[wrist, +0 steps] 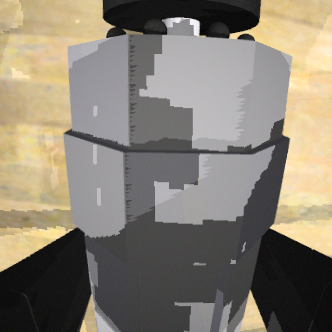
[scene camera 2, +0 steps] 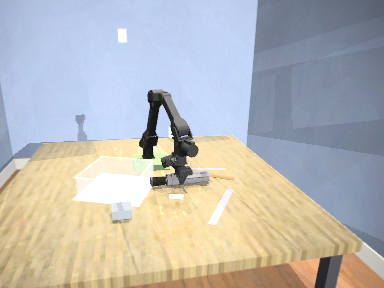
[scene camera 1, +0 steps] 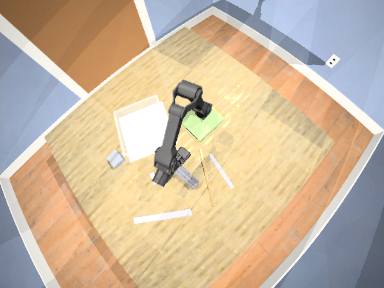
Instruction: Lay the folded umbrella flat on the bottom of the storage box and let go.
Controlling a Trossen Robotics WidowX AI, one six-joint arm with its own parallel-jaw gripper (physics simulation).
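Places are measured from the arm's base along level axes (x ahead, y left, z up), in metres.
Where they show: gripper, fingertip midpoint: (wrist: pixel 168 228) (scene camera 2: pixel 179 182); arm's base at its link origin: (scene camera 2: pixel 148 156) (scene camera 1: pixel 202 112).
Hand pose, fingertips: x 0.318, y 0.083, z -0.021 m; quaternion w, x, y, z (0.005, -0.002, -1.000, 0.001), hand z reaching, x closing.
Each offset is from my fingertips to the top centre of the thing.
The folded grey umbrella {dx +0.000, dy +0.003, dz +0.045 m} (scene camera 1: pixel 188 178) (scene camera 2: pixel 201 178) (wrist: pixel 210 95) lies level beside the storage box, with its black handle toward the box in the second scene view. My gripper (scene camera 2: pixel 183 178) (wrist: pixel 168 228) is shut on the umbrella's grey body, with one dark finger against each side in the wrist view. Whether the umbrella touches the table is hard to tell. The storage box {dx -0.046, dy -0.277, dz +0.085 m} (scene camera 1: pixel 136 108) (scene camera 2: pixel 107 191) has pale see-through walls and a white bottom, and its inside looks empty. In the first scene view the arm hides the umbrella's handle end and part of the box's edge.
A grey block {dx +0.185, dy -0.286, dz +0.024 m} (scene camera 1: pixel 115 159) (scene camera 2: pixel 121 211) stands near the box. A small white block {dx +0.120, dy -0.052, dz +0.000 m} (scene camera 2: pixel 176 196) lies near the umbrella. An orange stick {dx -0.065, dy +0.149, dz +0.000 m} (scene camera 1: pixel 207 177) and two pale strips {dx -0.134, dy +0.188, dz -0.010 m} (scene camera 1: pixel 221 171) {dx +0.235, dy +0.106, dz -0.010 m} (scene camera 1: pixel 162 216) lie on the table. The arm's base stands on a green plate (scene camera 1: pixel 201 131).
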